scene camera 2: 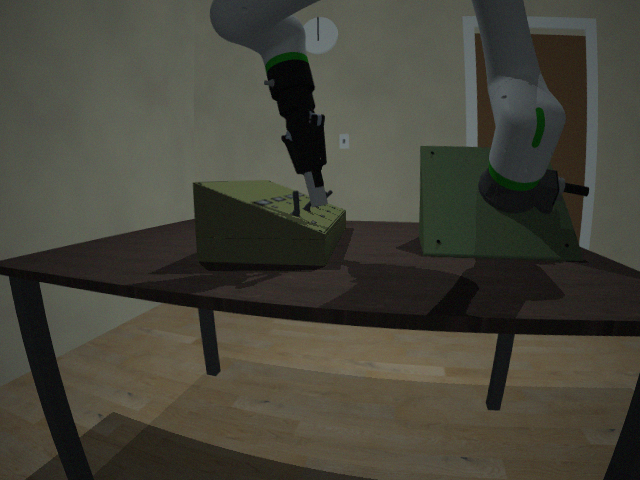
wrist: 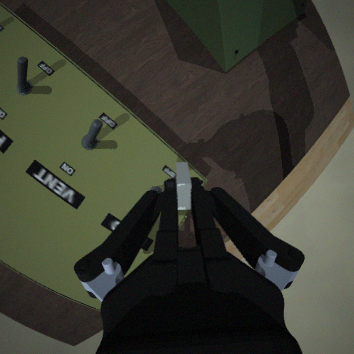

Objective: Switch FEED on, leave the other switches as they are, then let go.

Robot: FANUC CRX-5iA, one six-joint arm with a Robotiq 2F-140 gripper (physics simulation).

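Places are measured from the arm's base along level axes (x right, y ahead, z up), in centimetres.
Pixels of known places: gripper, fingertip midpoint: (scene camera 2: 320, 205) (wrist: 181, 171); arm's base at its link origin: (scene camera 2: 508, 189).
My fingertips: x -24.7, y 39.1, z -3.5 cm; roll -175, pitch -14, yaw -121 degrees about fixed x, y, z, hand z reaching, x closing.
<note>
Ahead of a thing's pixels: the offset from my fingertips to its top centre. "spot": to the spot under its first point. Level surfaces: height alone.
A yellow-green sloped switch box (scene camera 2: 258, 237) (wrist: 45, 220) stands on the table. In the wrist view, the lever {dy +6.3, dx +11.1, dz +2.1 cm} (wrist: 93, 134) above the VENT label {dy +14.4, dx +9.1, dz +1.1 cm} (wrist: 56, 183) leans to its OFF mark, and another lever {dy +9.1, dx +22.8, dz +2.1 cm} (wrist: 22, 76) stands farther left, beside an OFF mark. A grey lever part {spot: dy +4.5, dx -0.3, dz -0.7 cm} (wrist: 156, 189) shows just left of the fingers, mostly hidden by the gripper; its label {spot: dy +12.2, dx +0.3, dz +0.7 cm} (wrist: 111, 222) is mostly covered. The word FEED cannot be read. My gripper (scene camera 2: 318, 198) (wrist: 181, 171) is shut and empty, its tips low over the panel's end, near an OFF mark. Contact with a lever cannot be told.
A larger green box (scene camera 2: 448, 206) (wrist: 220, 35) stands to the right on the dark table {dz -10.6 cm} (scene camera 2: 170, 289), beside the arm's base (scene camera 2: 516, 193). An upright lever {dy +4.8, dx -0.9, dz +3.0 cm} (scene camera 2: 296, 203) stands on the switch box left of the fingers in the scene view. The table's edge curves past the gripper in the wrist view.
</note>
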